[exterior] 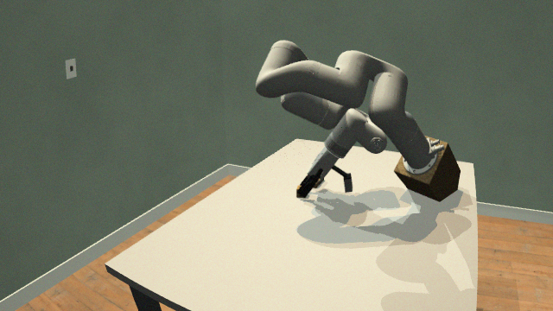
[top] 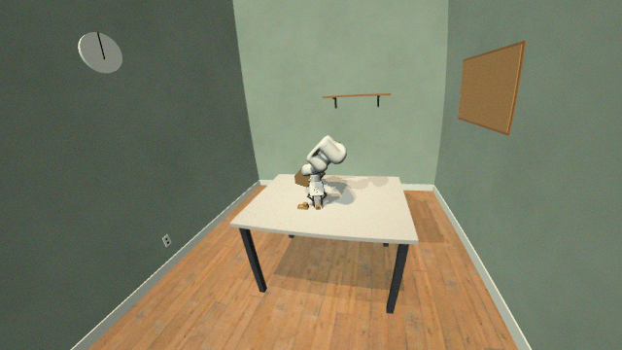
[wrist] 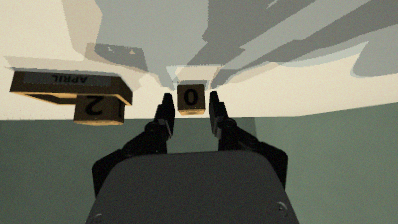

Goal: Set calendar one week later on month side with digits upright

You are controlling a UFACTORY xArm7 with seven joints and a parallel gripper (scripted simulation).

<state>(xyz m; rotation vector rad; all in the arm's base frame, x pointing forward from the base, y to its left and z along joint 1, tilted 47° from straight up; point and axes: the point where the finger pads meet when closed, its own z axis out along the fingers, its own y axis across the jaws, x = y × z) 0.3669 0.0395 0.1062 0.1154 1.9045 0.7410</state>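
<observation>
The digit cube is 1 cm ahead of my hand and 2 cm below it. From my hand the other things lie so: wooden calendar tray (1 cm ahead, 10 cm to the right, 2 cm below).
</observation>
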